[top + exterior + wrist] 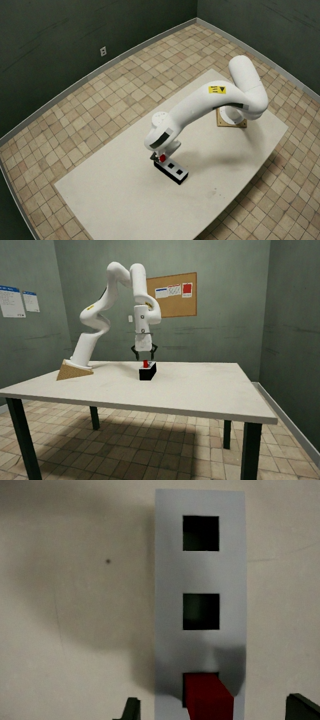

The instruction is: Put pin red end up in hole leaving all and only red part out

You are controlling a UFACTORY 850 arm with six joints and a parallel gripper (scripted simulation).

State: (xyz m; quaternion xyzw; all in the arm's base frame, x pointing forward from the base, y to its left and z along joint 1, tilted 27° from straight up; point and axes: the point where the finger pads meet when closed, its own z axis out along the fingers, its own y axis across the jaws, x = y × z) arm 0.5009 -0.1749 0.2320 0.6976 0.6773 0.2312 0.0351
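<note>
Now: the pin 4 cm below my hand. Round my hand: black block (9 cm below, 6 cm to the left).
</note>
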